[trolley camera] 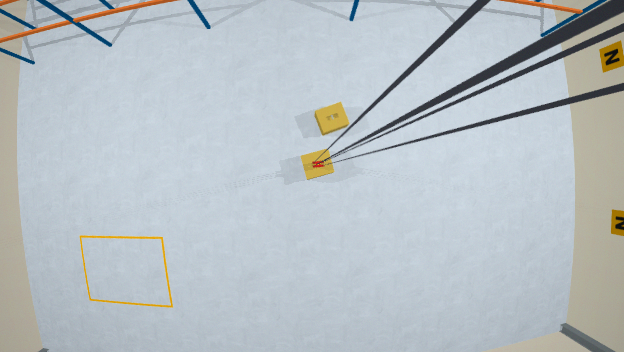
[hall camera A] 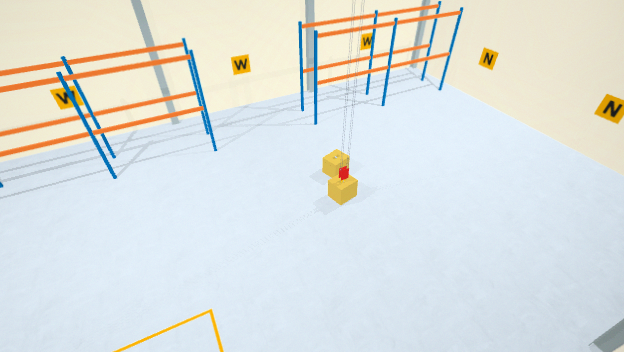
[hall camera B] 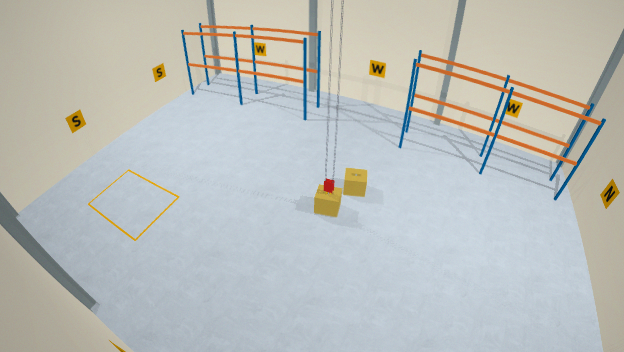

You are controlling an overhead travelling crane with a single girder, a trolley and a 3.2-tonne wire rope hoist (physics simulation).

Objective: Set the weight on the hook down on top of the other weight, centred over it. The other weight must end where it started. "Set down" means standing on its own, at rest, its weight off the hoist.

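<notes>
My hook, under a red block (hall camera A: 343, 173) (hall camera B: 328, 185) (trolley camera: 318, 164), carries a yellow box-shaped weight (hall camera A: 342, 192) (hall camera B: 327, 204) (trolley camera: 310, 172). This weight hangs low, about level; the small gap to the floor is hard to judge. The other yellow weight (hall camera A: 332, 166) (hall camera B: 355, 186) (trolley camera: 325, 125) stands on the floor, with a small recess in its top. It is towards the W wall from the hanging weight, up and slightly right in the trolley view. The two are side by side and apart in that view; the hanging one partly covers it in hall camera A.
One blue and orange rack (hall camera A: 315, 75) (hall camera B: 408, 100) and another rack (hall camera A: 87, 125) (hall camera B: 305, 80) stand along the W wall. A yellow outlined rectangle (hall camera A: 216, 330) (hall camera B: 108, 187) (trolley camera: 167, 272) is marked on the floor, lower left in the trolley view.
</notes>
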